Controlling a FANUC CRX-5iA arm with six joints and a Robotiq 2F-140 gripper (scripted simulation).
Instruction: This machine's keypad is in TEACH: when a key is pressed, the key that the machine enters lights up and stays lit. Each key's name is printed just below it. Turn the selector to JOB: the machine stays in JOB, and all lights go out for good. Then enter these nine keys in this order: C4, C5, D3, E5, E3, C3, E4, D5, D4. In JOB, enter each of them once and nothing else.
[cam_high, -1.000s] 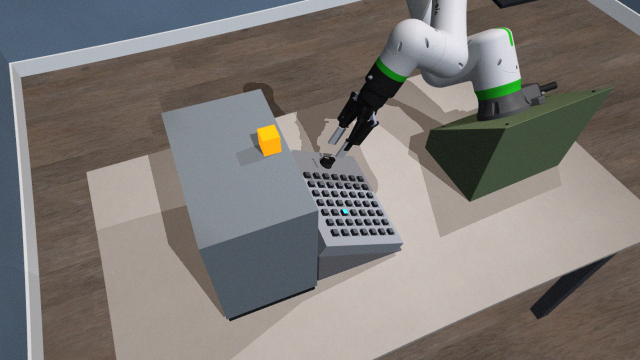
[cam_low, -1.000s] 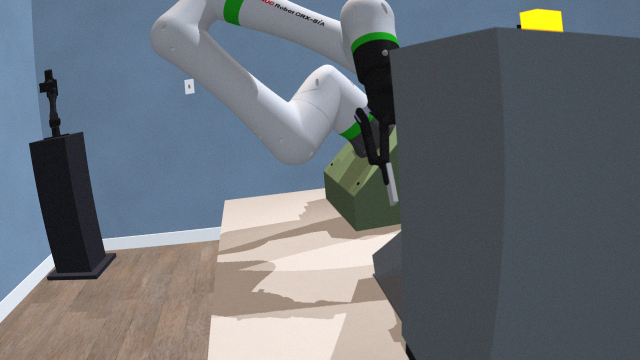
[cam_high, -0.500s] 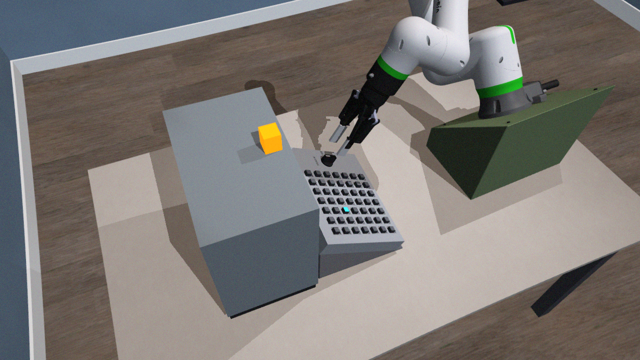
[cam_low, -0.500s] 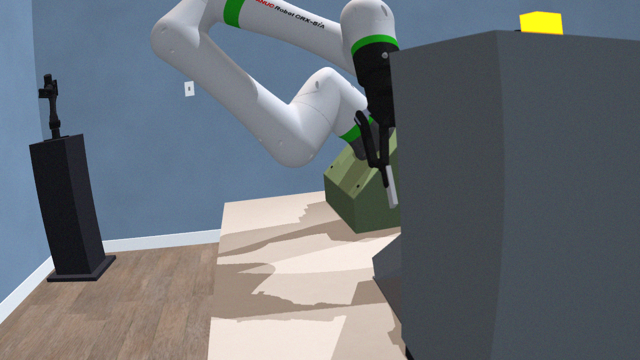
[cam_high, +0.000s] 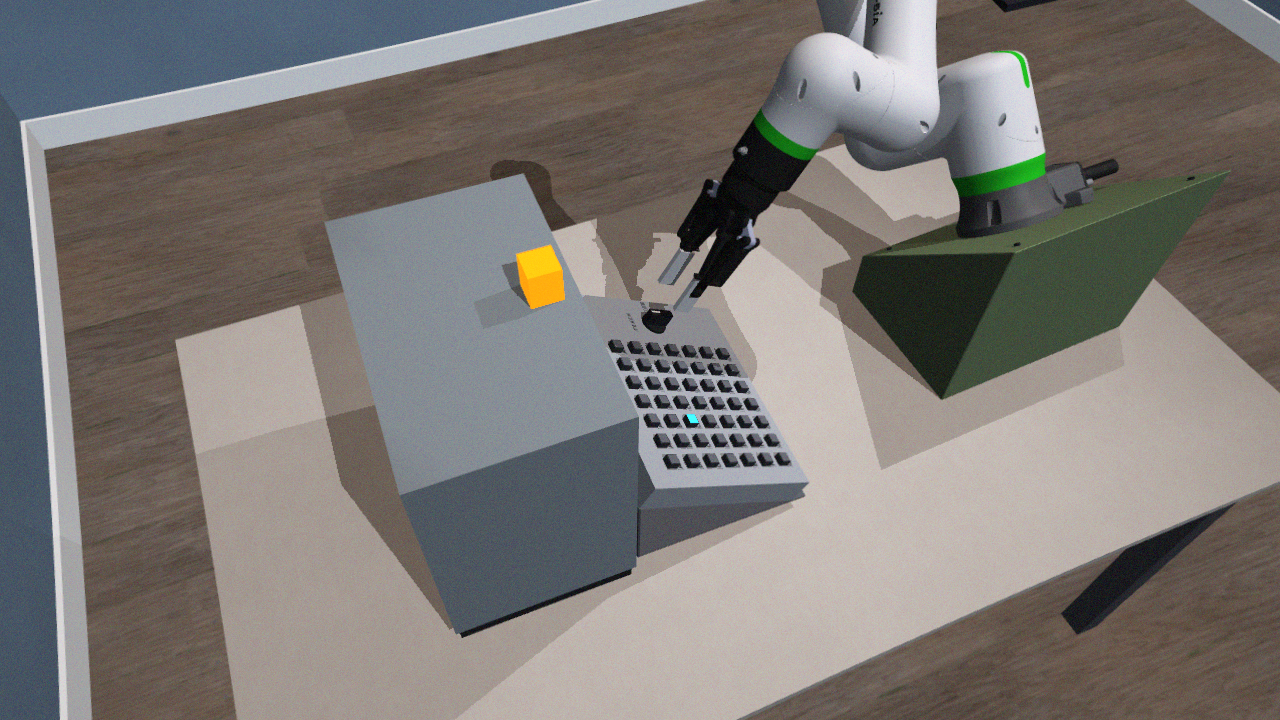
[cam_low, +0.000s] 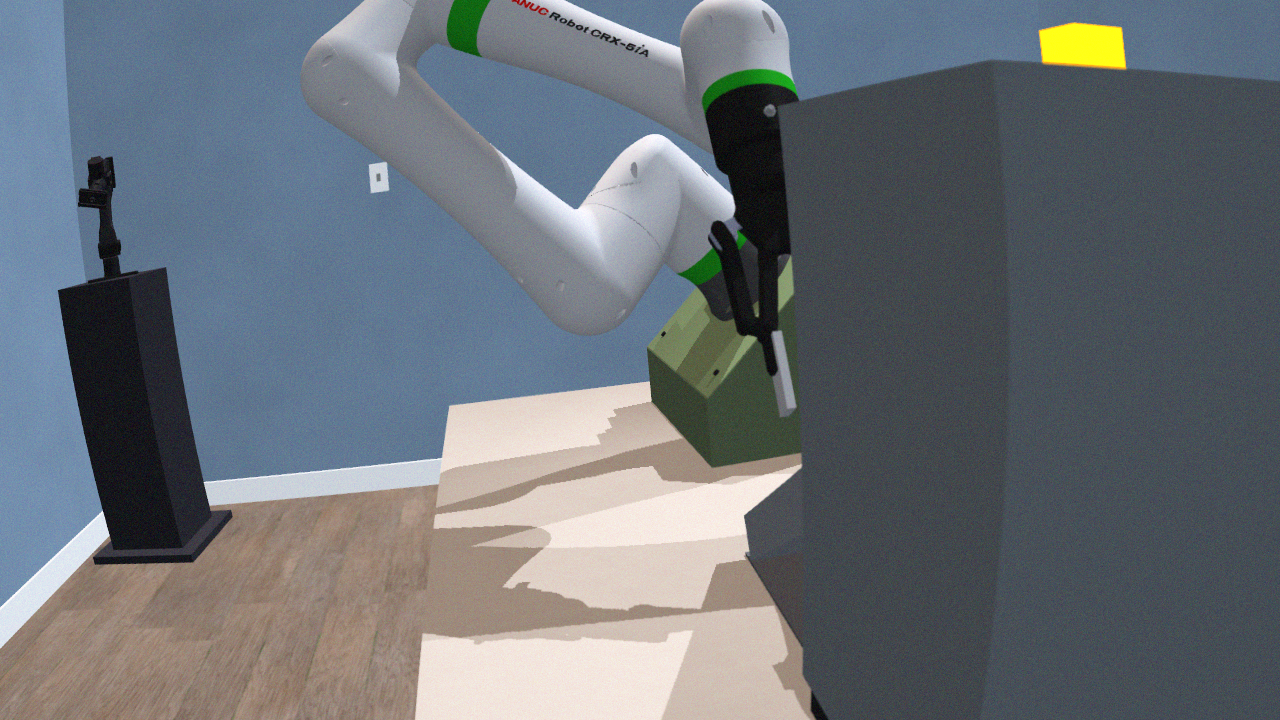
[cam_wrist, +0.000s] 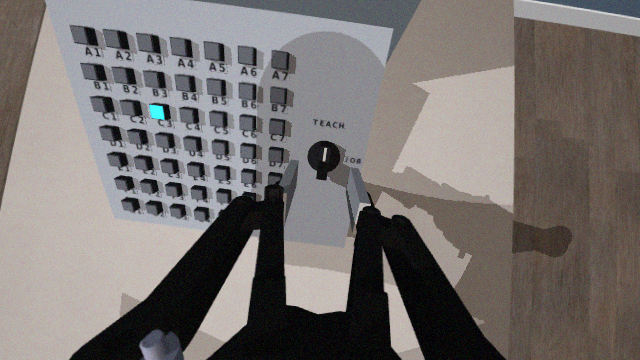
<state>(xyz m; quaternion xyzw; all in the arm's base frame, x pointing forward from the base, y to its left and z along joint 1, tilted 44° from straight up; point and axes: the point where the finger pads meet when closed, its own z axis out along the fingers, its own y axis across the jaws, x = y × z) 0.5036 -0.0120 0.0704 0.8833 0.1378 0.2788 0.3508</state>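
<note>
Right now the selector knob is 4 cm ahead of my hand and 6 cm below it. Also, from my hand: C5 key: 6 cm ahead, 13 cm to the left, 6 cm below.
</note>
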